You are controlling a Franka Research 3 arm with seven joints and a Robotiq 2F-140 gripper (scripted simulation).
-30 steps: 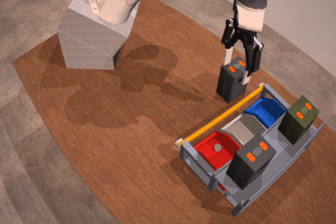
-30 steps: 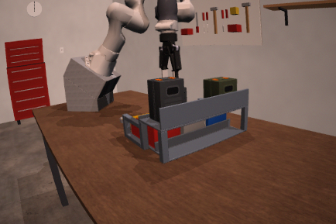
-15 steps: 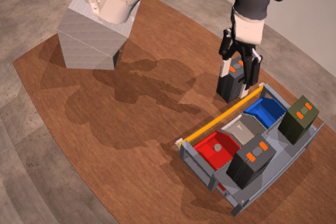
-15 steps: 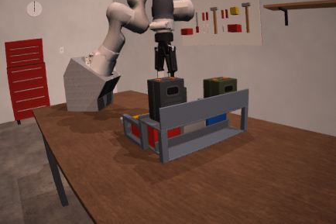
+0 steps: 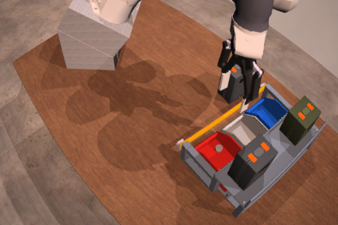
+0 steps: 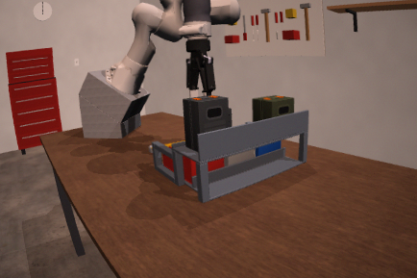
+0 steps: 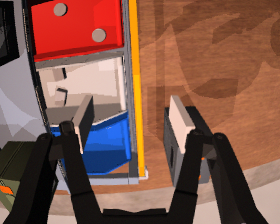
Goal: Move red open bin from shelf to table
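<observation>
My hand is 110 mm above the yellow bar, 10 mm to the right of it and 10 mm past it. Round my hand: blue bin: 130 mm to the left, 130 mm below, 90 mm ahead; then red bin: 130 mm below, 100 mm to the right, 100 mm ahead; then white bin: 130 mm below, 100 mm ahead, 10 mm to the left.
</observation>
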